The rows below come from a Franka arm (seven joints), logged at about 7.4 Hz.
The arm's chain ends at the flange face. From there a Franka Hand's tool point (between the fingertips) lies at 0.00 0.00 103.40 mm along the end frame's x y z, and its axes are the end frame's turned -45 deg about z.
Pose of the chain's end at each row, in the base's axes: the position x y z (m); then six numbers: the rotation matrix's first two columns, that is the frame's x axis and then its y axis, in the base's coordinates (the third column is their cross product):
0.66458 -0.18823 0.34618 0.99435 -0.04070 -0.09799 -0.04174 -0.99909 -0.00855
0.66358 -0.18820 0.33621 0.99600 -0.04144 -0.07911 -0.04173 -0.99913 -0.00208
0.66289 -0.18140 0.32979 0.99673 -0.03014 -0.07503 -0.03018 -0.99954 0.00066
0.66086 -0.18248 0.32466 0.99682 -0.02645 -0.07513 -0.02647 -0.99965 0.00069
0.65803 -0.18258 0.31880 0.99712 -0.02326 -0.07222 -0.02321 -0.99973 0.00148
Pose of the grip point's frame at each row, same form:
0.65449 -0.18693 0.24328 0.73263 0.67768 -0.06324 0.67360 -0.73524 -0.07534
0.65542 -0.18764 0.23313 0.73379 0.67719 -0.05447 0.67477 -0.73579 -0.05741
0.65513 -0.18123 0.22668 0.72614 0.68547 -0.05352 0.68345 -0.72809 -0.05259
0.65309 -0.18235 0.22155 0.72358 0.68816 -0.05361 0.68614 -0.72556 -0.05264
0.65056 -0.18256 0.21567 0.72148 0.69047 -0.05211 0.68866 -0.72336 -0.05002

